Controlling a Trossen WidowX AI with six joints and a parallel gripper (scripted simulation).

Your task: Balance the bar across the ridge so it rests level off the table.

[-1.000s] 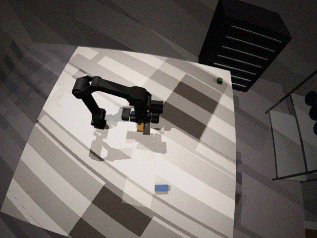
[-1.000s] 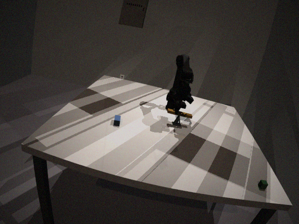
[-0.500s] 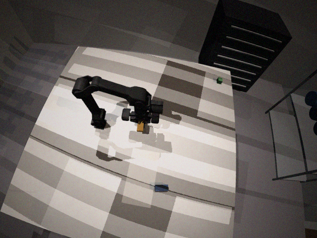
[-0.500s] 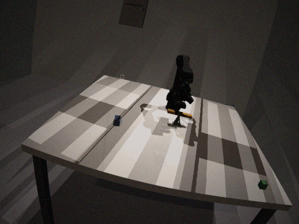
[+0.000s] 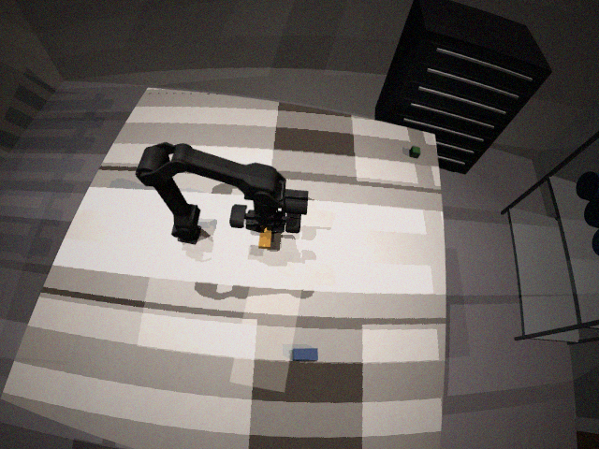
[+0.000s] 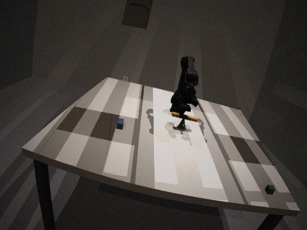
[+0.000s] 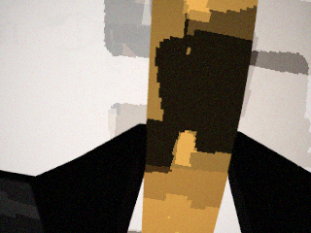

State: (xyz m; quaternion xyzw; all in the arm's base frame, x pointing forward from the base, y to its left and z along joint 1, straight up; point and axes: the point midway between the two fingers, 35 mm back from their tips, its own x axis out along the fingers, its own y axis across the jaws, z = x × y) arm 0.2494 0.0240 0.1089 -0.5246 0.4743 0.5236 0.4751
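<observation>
The bar is 3 cm to the left of my gripper tip. From my gripper tip the other things lie so: blue block 17 cm ahead, 32 cm to the right, 6 cm below; green cube 49 cm ahead, 48 cm to the left, 6 cm below.
</observation>
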